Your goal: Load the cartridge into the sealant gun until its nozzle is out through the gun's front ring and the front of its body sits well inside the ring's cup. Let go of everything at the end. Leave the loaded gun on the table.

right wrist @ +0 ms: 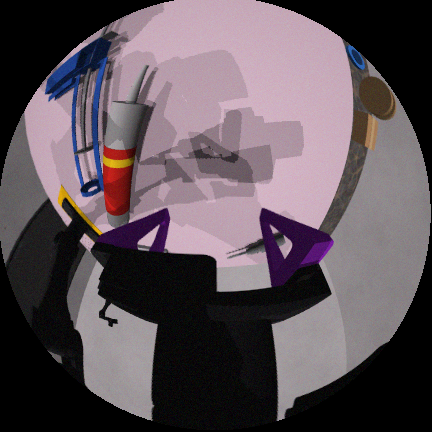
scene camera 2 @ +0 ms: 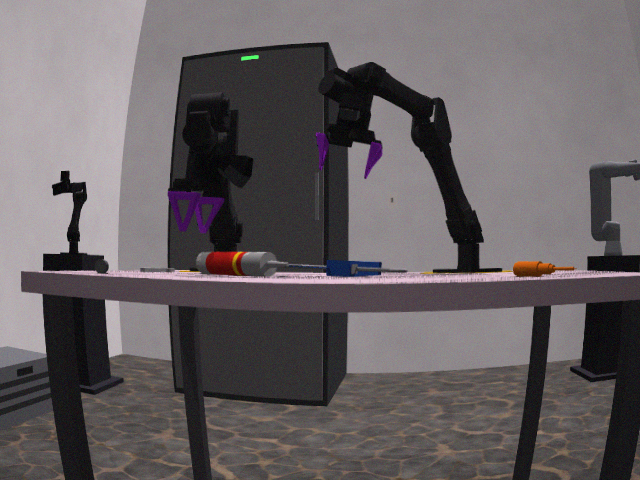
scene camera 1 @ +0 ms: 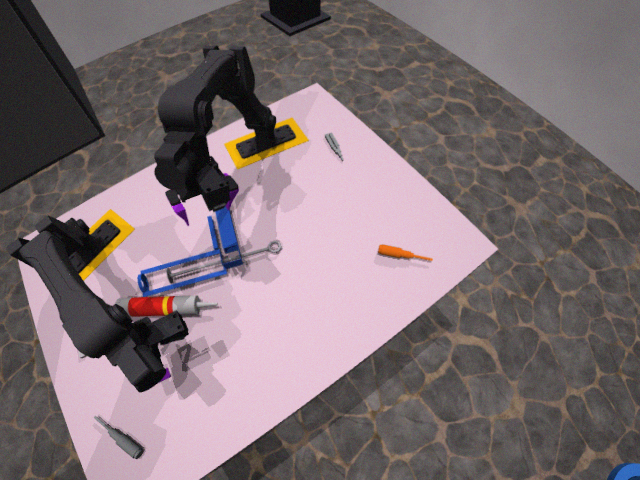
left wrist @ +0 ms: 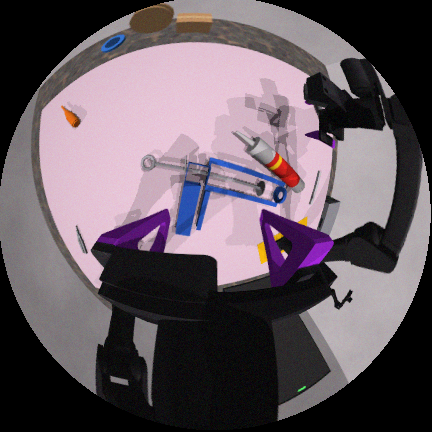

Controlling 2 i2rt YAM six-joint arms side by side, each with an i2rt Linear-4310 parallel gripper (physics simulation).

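Pixels of known places: left gripper, fingertip midpoint: [scene camera 2: 342, 173] [scene camera 1: 208, 216] [left wrist: 214, 213]; right gripper, fingertip midpoint: [right wrist: 214, 212] [scene camera 2: 193, 232] [left wrist: 306, 118]; left arm's base, origin of the base link: [scene camera 1: 266, 142]; right arm's base, origin of the base link: [right wrist: 81, 221] [scene camera 1: 91, 249] [left wrist: 284, 240].
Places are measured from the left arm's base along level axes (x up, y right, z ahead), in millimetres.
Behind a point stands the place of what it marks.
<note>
The blue sealant gun [scene camera 1: 225, 229] @(x 31, y 243, z 279 mm) [scene camera 2: 354, 268] @(x 17, y 231, z 383 mm) [left wrist: 189, 207] @(x 32, y 247, z 278 mm) [right wrist: 80, 62] lies on the table. Its front ring [scene camera 1: 140, 282] @(x 51, y 504, z 331 mm) [left wrist: 274, 194] @(x 3, y 506, z 314 mm) is at the far end from the looped rod [scene camera 1: 256, 251] @(x 18, y 192, z 377 mm), and the rod's disc is inside the open frame. The red and grey cartridge [scene camera 1: 149, 305] @(x 49, y 499, z 403 mm) [scene camera 2: 222, 262] @(x 27, y 506, z 422 mm) [left wrist: 284, 168] @(x 49, y 484, z 402 mm) [right wrist: 119, 185] @(x 42, y 501, z 416 mm) lies beside the frame, outside it, its nozzle pointing toward the rod-loop end. My left gripper [scene camera 2: 343, 173] @(x 214, y 264, z 349 mm) [left wrist: 214, 213] @(x 214, y 264, z 349 mm) is open and empty above the gun's handle side. My right gripper [scene camera 2: 193, 231] @(x 84, y 511, z 554 mm) [right wrist: 214, 212] @(x 84, y 511, z 554 mm) is open and empty above the table beside the cartridge.
An orange tool [scene camera 1: 395, 251] @(x 26, y -138, z 561 mm) [scene camera 2: 527, 268] @(x 15, y -128, z 565 mm) [left wrist: 71, 118] @(x 26, y -122, z 547 mm) lies at the right in scene camera 1. A dark grey tool [scene camera 1: 124, 441] @(x 26, y 662, z 678 mm) lies at the lower left, and a small grey tool [scene camera 1: 333, 146] @(x 10, y -185, z 137 mm) lies near the left arm's yellow-edged base [scene camera 1: 301, 138] @(x 1, y -112, z 45 mm).
</note>
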